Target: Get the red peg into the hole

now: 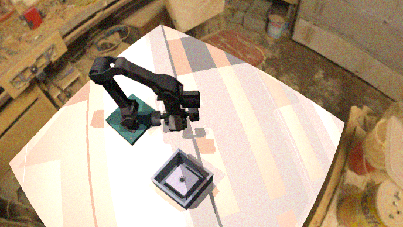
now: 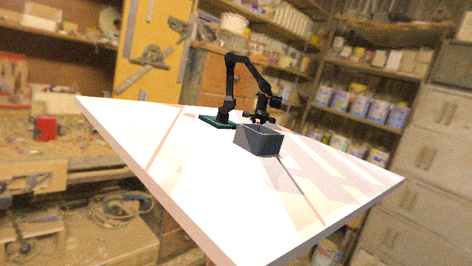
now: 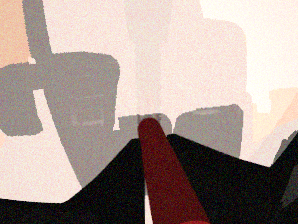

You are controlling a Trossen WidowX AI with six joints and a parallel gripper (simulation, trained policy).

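The pale plate is 13 cm ahead of my gripper tip, 21 cm to the right of it and 2 cm above it. Round my gripper tip: red peg (2 cm above); then grey box (13 cm ahead, 21 cm to the right, 1 cm above).
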